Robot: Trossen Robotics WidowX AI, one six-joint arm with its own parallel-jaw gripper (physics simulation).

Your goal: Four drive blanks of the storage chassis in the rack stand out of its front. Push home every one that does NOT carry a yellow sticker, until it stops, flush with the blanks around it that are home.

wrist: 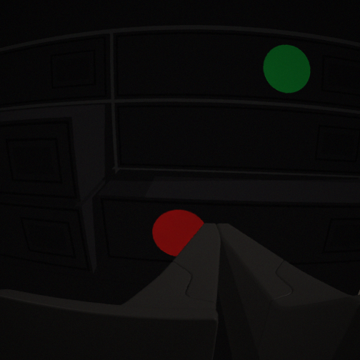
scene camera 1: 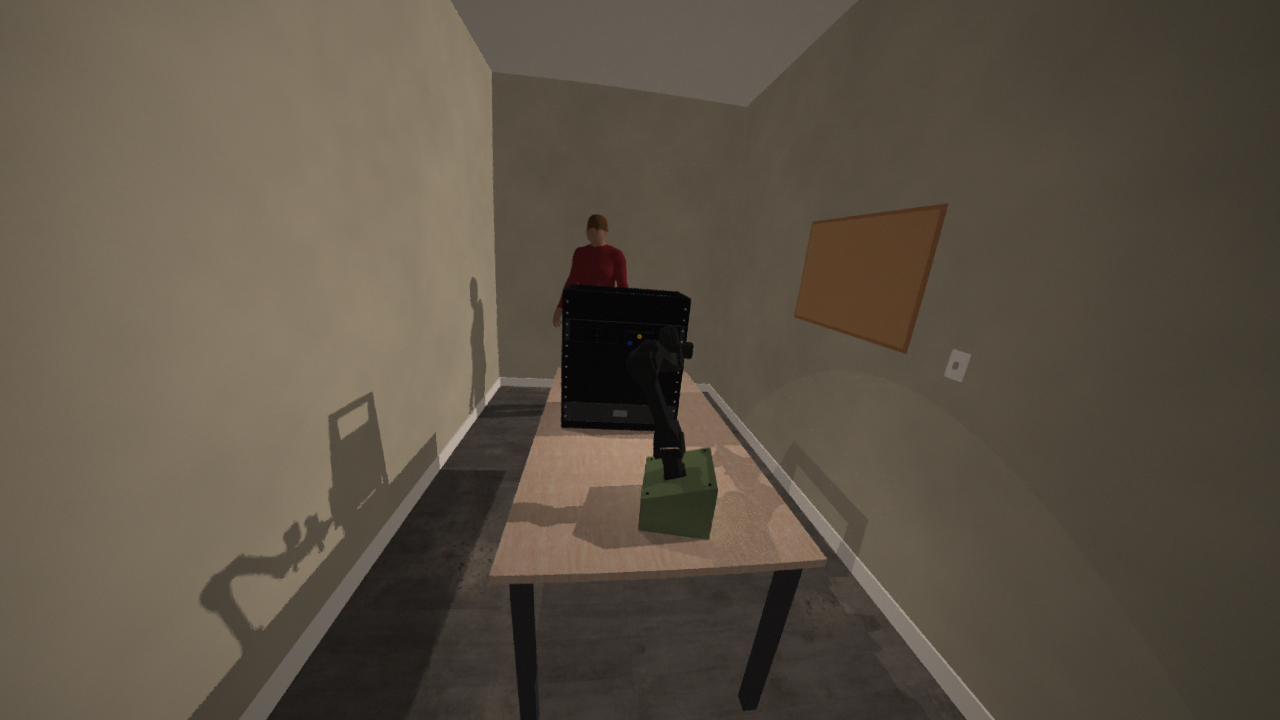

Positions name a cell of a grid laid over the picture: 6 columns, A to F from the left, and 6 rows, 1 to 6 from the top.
Scene:
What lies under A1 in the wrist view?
A black rack.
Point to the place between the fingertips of the gripper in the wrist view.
D4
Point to a black rack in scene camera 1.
C4

